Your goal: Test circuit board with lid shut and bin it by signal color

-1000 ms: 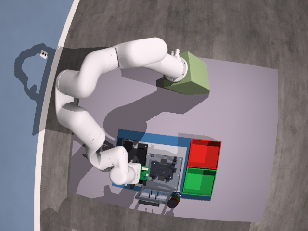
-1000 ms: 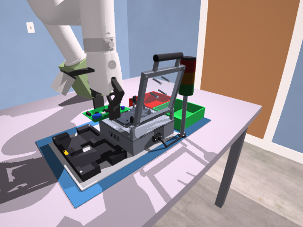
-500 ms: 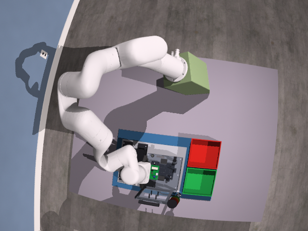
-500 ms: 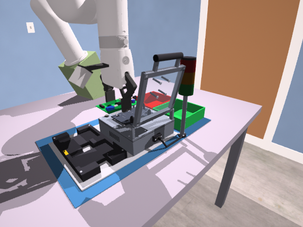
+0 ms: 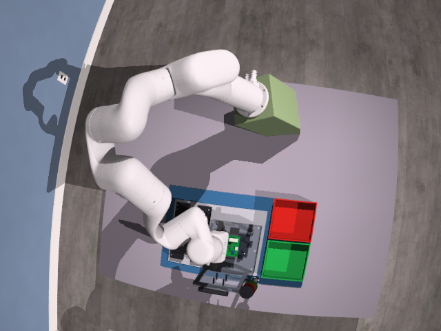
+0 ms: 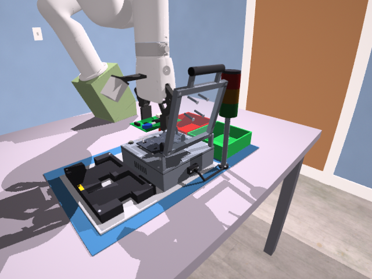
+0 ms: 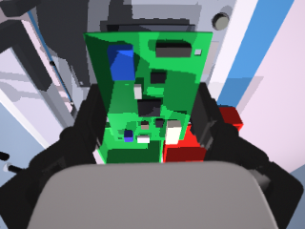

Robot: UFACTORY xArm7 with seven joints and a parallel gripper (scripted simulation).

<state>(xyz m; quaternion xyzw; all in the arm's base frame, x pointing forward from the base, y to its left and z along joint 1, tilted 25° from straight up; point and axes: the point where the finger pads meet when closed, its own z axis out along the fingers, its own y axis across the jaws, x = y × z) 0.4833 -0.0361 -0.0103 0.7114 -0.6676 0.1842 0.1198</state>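
Now: hand 60 mm above the plate and 30 mm to the right of it. Round my hand: clear lid 120 mm ahead, 50 mm above, 30 mm to the left; then green bin 220 mm to the left, 120 mm below, 30 mm ahead; then green circuit board right at my hand.
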